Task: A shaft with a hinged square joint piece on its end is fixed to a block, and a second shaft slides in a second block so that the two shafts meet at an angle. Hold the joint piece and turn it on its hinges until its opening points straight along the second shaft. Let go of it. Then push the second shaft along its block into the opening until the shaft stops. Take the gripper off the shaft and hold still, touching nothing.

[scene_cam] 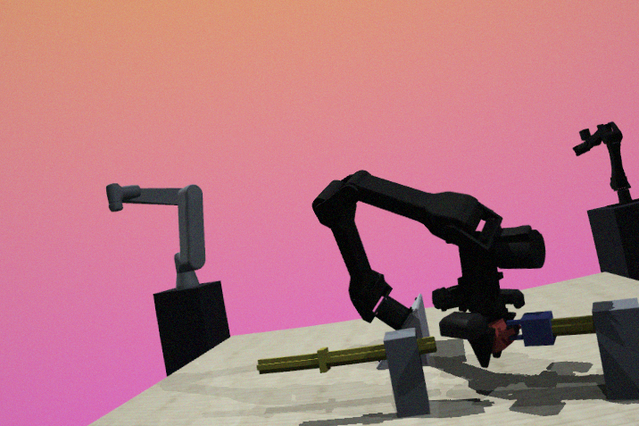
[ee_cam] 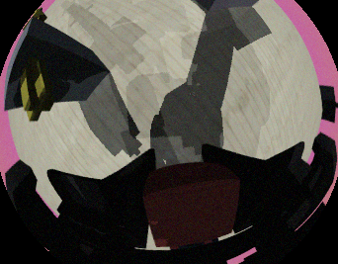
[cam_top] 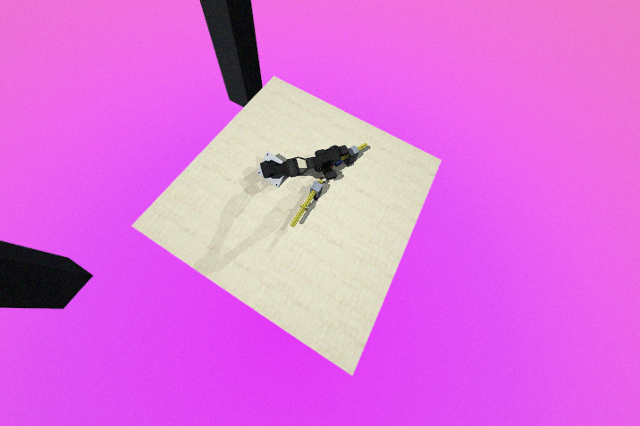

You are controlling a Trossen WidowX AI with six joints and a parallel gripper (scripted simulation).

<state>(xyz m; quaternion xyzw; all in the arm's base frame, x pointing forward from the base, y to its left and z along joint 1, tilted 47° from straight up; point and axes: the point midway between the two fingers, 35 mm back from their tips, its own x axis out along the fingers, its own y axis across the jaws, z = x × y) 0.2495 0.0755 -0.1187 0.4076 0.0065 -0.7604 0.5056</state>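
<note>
Right now the red square joint piece is 10 mm ahead of my gripper tip, 10 mm to the left of it and 40 mm above it.
</note>
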